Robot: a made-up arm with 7 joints.
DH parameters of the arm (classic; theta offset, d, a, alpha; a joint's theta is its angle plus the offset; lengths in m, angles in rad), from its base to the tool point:
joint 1: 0 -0.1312 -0.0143 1.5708
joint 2: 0 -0.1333 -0.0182 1.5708
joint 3: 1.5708 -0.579 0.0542 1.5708
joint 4: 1.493 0 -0.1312 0
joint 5: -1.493 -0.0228 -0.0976 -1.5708
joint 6: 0 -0.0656 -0.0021 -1.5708
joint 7: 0 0.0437 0.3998 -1.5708
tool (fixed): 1.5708 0.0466 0 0
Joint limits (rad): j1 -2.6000..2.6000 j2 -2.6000..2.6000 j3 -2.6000..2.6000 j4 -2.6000..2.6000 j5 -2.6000..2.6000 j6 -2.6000..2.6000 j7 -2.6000..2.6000
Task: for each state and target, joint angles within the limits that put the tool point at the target. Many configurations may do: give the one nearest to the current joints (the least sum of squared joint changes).
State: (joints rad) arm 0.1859 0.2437 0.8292 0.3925 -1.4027 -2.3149 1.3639
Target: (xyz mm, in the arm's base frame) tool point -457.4 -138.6 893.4
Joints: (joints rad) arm 0.6105 0.4300 0.8642 0.7894 -1.0297 -2.2963 1.4108
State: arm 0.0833 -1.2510 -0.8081 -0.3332 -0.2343 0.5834 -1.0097
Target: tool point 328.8 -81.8 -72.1
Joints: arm -0.2933 -1.4153 -0.8484 -0.4371 -0.1355 0.6843 -1.5981
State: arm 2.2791 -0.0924 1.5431 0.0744 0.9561 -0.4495 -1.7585
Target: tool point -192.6 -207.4 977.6
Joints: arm 2.2944 0.0186 1.5092 0.3855 1.3979 -0.2810 -2.5008
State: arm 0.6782 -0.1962 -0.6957 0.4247 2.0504 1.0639 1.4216
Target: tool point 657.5 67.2 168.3
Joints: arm 0.5263 -0.5490 -0.7682 0.3257 1.8396 1.0579 1.5681
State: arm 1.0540 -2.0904 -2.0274 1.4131 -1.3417 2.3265 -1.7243
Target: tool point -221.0 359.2 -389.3
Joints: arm 1.1101 -2.0525 -2.1292 1.2335 -1.4975 2.3498 -2.0750
